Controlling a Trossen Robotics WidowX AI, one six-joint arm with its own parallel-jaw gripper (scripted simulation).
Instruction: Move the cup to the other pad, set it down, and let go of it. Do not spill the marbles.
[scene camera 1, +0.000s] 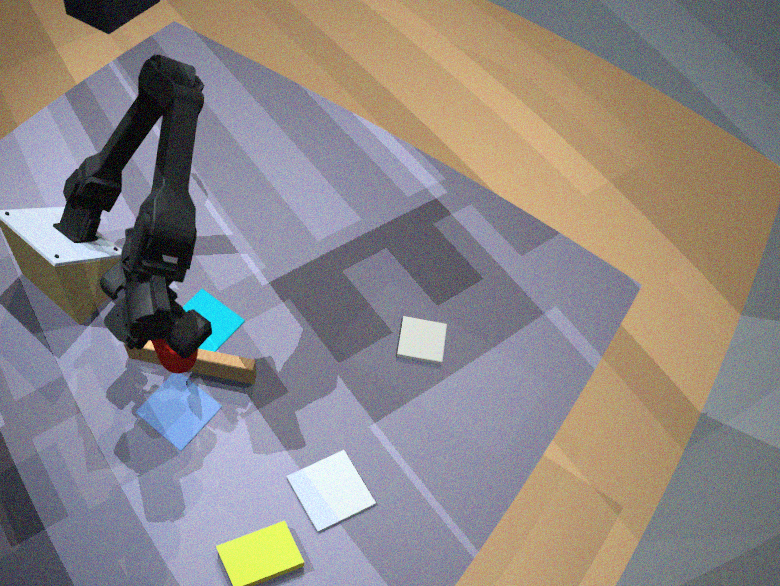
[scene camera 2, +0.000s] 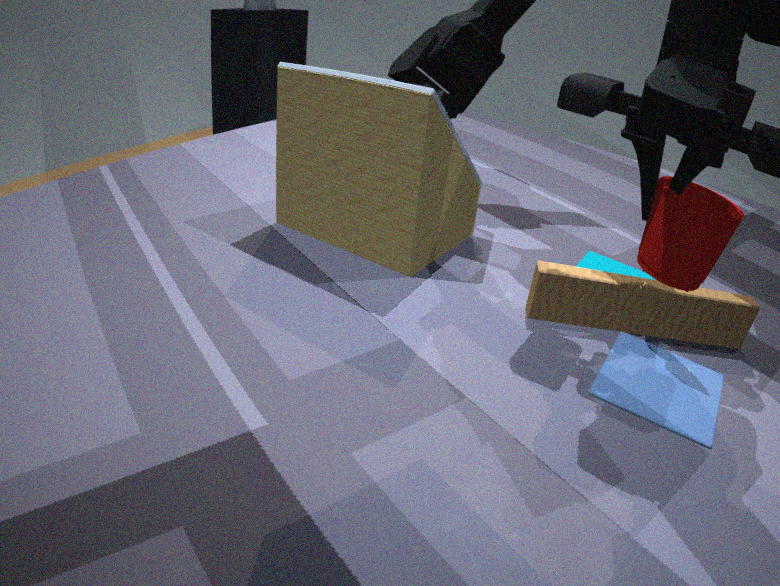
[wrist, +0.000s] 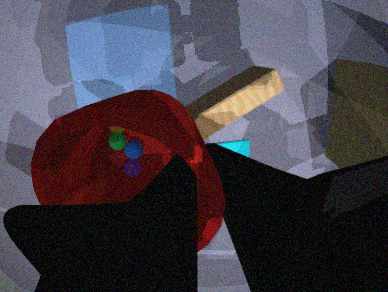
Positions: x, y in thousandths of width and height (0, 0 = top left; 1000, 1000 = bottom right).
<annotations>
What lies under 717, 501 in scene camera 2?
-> A wooden bar.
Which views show the gripper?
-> Scene camera 1, scene camera 2 and the wrist view: all of them.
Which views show the white tile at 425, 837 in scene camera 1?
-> Scene camera 1 only.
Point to a light blue pad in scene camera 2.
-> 858, 668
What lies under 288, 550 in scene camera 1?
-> A cyan pad.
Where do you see a light blue pad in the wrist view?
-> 282, 190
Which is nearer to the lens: the cream tile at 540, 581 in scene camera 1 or the white tile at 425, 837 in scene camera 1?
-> The white tile.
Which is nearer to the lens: the red cup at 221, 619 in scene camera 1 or the cream tile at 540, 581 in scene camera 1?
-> The red cup.
</annotations>
